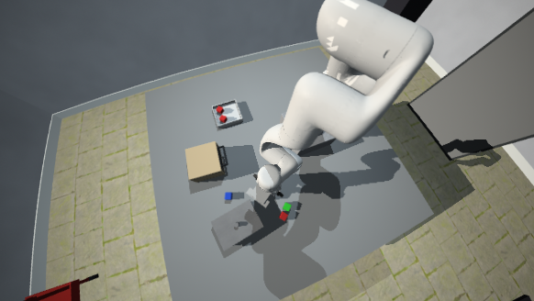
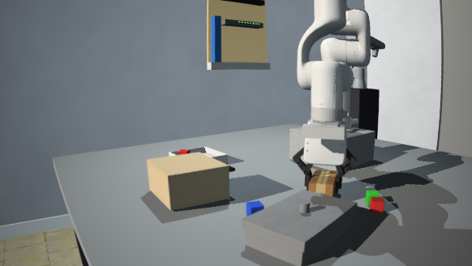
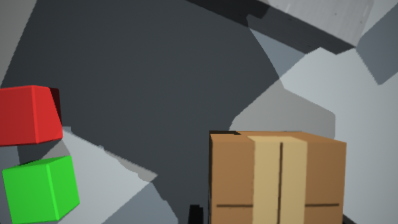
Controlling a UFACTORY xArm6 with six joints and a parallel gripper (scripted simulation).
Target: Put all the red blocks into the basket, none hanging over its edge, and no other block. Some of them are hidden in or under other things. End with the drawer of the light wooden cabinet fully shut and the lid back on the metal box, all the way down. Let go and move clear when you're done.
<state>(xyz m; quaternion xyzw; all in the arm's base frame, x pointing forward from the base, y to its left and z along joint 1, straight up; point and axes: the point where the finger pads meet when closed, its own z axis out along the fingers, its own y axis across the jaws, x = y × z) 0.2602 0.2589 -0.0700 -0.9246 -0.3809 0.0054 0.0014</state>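
Now: hand right at the cardboard box. The rest, counted from my hand: blue block (19 cm ahead, 2 cm below, 1 cm to the left); then knobbed lid (16 cm ahead, 14 cm to the left, 1 cm above); then green block (10 cm to the left, 8 cm behind, 2 cm below).
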